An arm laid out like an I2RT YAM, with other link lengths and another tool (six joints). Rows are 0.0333 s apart.
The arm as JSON. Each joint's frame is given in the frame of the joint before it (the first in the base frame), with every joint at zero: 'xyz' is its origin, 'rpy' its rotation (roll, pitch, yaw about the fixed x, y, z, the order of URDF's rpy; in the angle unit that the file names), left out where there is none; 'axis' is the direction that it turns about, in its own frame. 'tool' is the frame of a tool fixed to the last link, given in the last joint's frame.
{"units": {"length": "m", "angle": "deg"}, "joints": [
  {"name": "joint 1", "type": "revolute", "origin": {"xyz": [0.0, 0.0, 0.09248]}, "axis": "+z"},
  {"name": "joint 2", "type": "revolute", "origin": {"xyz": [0.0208, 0.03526, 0.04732], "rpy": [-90.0, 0.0, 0.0]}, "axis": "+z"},
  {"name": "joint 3", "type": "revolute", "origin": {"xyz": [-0.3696, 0.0, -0.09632], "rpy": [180.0, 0.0, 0.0]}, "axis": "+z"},
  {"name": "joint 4", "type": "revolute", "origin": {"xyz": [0.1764, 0.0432, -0.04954]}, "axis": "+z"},
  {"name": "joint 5", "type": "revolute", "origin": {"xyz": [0.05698, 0.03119, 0.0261], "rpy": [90.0, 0.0, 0.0]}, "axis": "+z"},
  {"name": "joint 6", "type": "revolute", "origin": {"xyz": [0.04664, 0.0, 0.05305], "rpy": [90.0, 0.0, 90.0]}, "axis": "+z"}
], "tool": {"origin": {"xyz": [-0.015, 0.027, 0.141], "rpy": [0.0, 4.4, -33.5]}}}
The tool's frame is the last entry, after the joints.
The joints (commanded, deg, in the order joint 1, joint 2, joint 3, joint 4, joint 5, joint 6), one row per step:
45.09 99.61 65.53 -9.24 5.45 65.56
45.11 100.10 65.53 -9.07 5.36 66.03
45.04 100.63 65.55 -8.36 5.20 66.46
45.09 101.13 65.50 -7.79 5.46 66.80
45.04 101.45 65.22 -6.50 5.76 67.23
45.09 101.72 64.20 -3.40 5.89 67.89
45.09 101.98 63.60 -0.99 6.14 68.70
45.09 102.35 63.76 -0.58 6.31 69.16
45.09 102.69 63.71 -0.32 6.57 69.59
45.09 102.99 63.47 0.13 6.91 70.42
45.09 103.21 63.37 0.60 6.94 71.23
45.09 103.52 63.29 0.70 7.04 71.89
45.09 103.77 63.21 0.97 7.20 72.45
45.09 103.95 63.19 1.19 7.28 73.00
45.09 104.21 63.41 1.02 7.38 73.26
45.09 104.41 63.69 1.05 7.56 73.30
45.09 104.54 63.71 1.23 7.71 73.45
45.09 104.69 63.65 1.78 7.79 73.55
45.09 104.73 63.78 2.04 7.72 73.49
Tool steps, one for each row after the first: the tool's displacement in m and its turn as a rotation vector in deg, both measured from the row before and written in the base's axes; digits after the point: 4 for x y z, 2 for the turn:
0.0009 0.0015 -0.0027 0.09 0.48 -0.24
0.0025 0.0025 -0.0014 0.47 0.13 -0.25
0.0023 0.0016 -0.0021 0.08 0.01 -0.37
0.0036 0.0016 0.0000 0.59 -0.44 -0.56
0.0043 0.0042 0.0016 1.61 -1.04 -0.48
0.0045 0.0033 0.0023 1.48 -0.83 -0.71
0.0024 0.0016 -0.0003 0.35 0.00 -0.42
0.0016 0.0004 -0.0019 0.06 0.18 -0.47
0.0017 0.0000 -0.0019 0.30 0.29 -0.79
0.0013 0.0010 -0.0004 0.60 0.25 -0.53
0.0008 0.0003 -0.0022 0.16 0.46 -0.49
0.0012 0.0004 -0.0013 0.24 0.22 -0.48
0.0010 0.0005 -0.0006 0.32 0.20 -0.41
0.0010 0.0005 -0.0011 -0.03 0.22 -0.24
0.0016 0.0008 0.0003 0.02 -0.14 -0.16
0.0010 0.0003 -0.0002 0.08 -0.05 -0.21
0.0014 0.0010 0.0003 0.27 -0.23 -0.12
0.0008 0.0011 0.0013 0.24 -0.24 0.09

